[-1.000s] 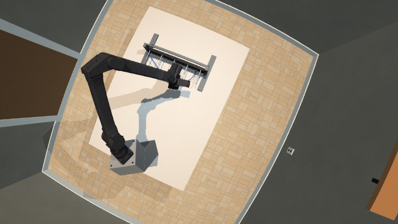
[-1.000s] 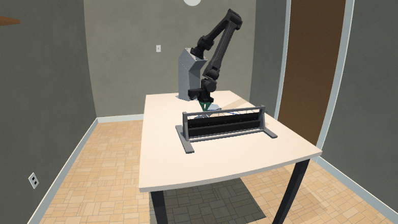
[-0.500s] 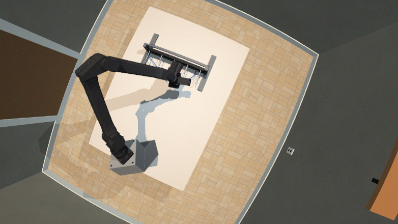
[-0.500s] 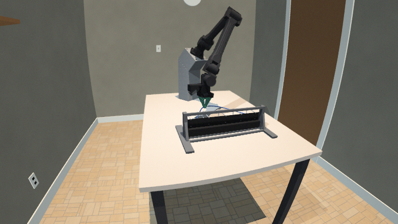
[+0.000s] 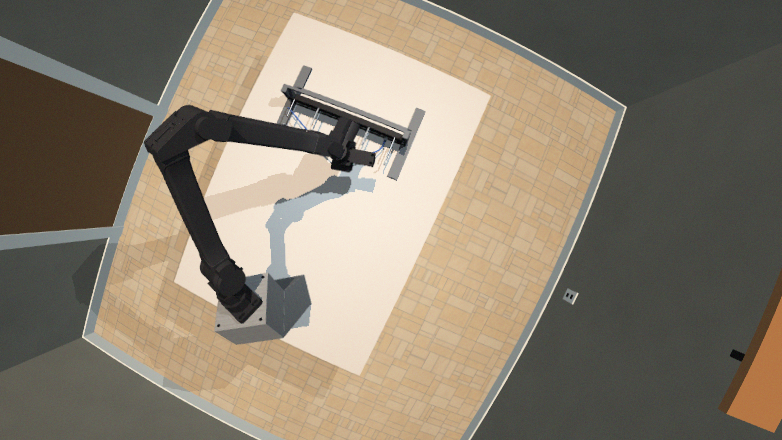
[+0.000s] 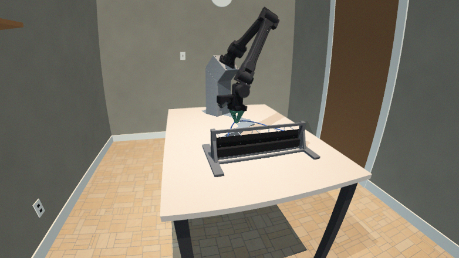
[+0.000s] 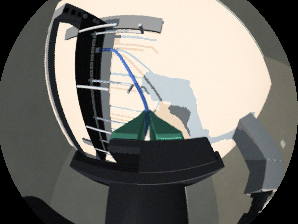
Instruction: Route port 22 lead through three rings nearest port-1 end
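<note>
My hand is 130 mm to the right of the grey rack, 110 mm short of it and 50 mm above it.
</note>
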